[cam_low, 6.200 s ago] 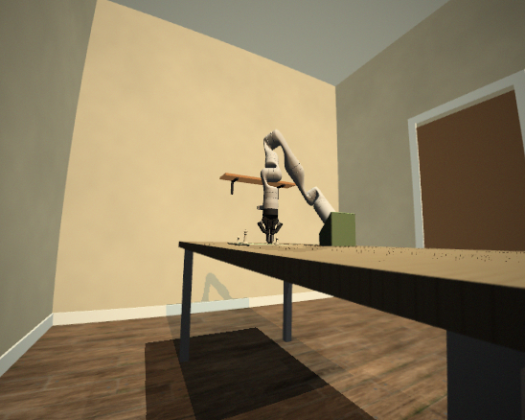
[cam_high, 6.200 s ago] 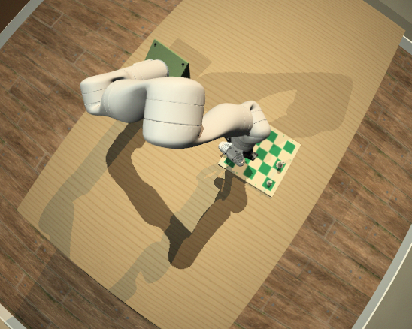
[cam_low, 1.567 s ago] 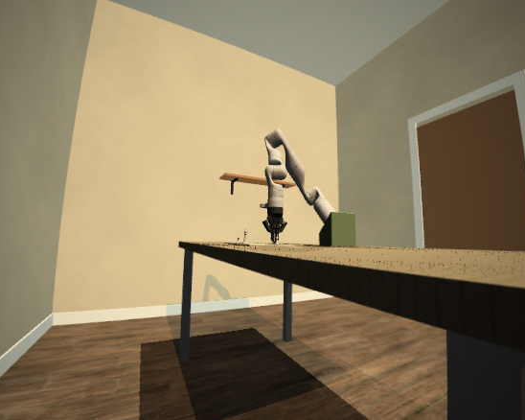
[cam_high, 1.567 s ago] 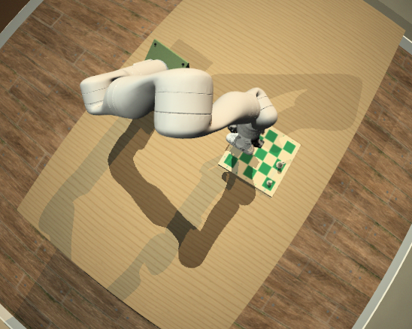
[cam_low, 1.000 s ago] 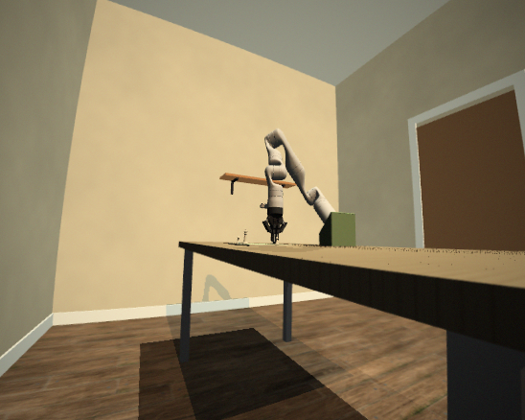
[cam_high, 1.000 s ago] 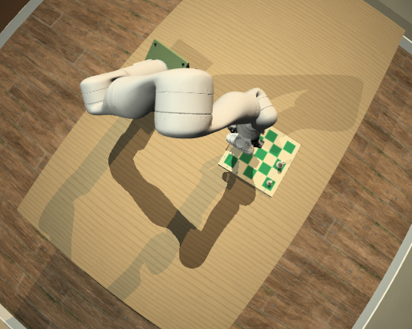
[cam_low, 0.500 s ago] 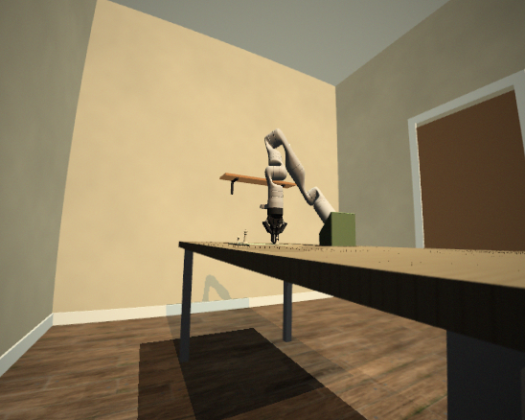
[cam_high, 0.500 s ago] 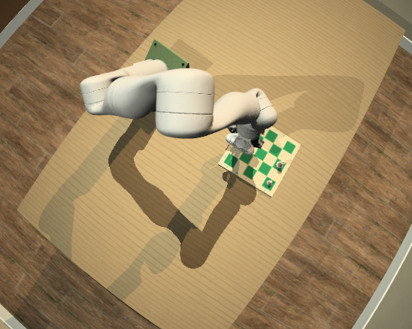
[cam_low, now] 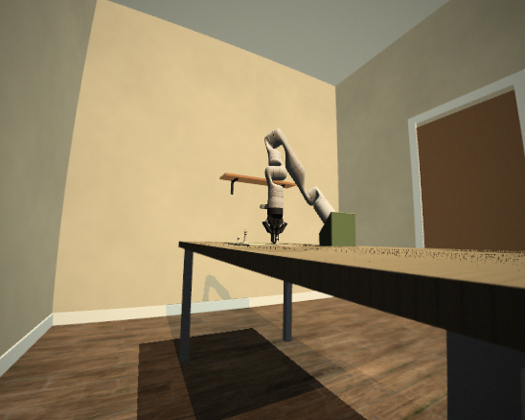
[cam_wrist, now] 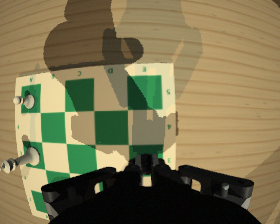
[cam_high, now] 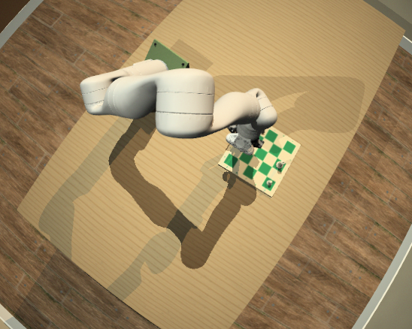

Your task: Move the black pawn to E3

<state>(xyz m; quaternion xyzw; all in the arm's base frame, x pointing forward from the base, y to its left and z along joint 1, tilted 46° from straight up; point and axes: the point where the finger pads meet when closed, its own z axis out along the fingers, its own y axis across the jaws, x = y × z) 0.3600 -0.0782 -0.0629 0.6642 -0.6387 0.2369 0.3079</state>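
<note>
The black pawn is 1 cm below my hand. From my hand the other things lie so: green-and-cream chessboard (8 cm ahead, 1 cm to the left, 3 cm below).
</note>
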